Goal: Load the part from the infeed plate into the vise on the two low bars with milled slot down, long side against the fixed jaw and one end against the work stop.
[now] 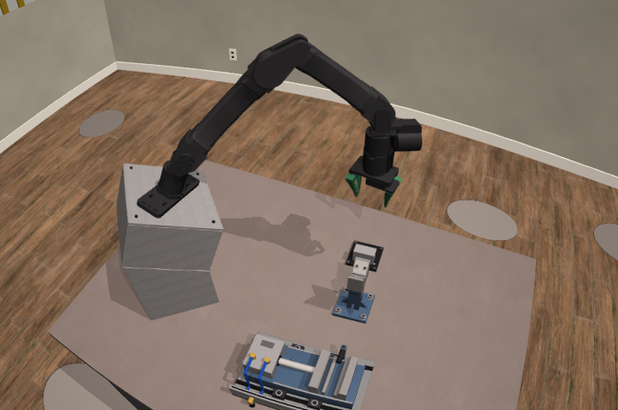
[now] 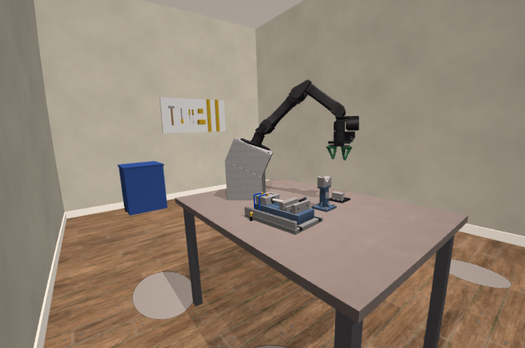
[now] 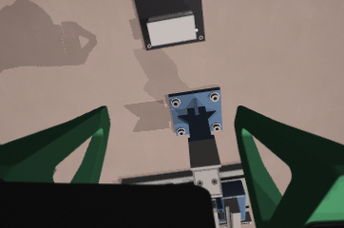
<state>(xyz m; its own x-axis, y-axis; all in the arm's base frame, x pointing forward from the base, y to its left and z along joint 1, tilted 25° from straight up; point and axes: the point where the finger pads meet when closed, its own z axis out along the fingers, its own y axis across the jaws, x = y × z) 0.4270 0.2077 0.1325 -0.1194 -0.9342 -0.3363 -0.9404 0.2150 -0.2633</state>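
The part lies 10 mm to the left of my hand and 210 mm below it. Round my hand: black infeed plate: 10 mm to the left, 230 mm below; then work stop rod: 60 mm ahead, 370 mm to the right, 150 mm below; then piston rod: 30 mm behind, 420 mm to the right, 160 mm below.
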